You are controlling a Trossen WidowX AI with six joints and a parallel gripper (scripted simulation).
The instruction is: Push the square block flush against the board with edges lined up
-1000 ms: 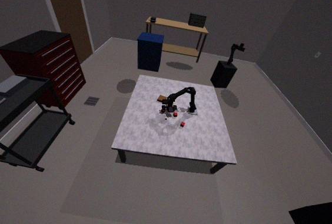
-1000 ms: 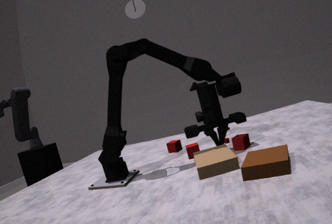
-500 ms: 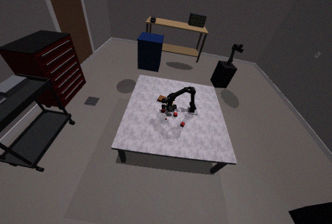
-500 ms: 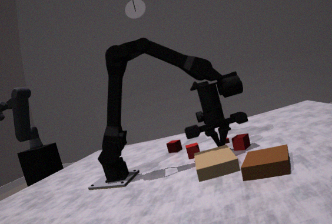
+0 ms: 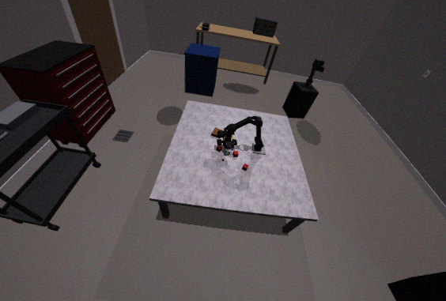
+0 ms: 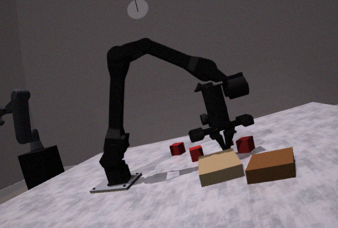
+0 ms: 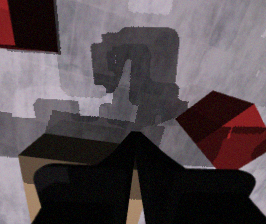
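Right now the tan board is 40 mm behind my gripper tip, 90 mm to the right of it and 10 mm above it. Also, from my gripper tip: square block 60 mm ahead, 200 mm to the right, 10 mm above.
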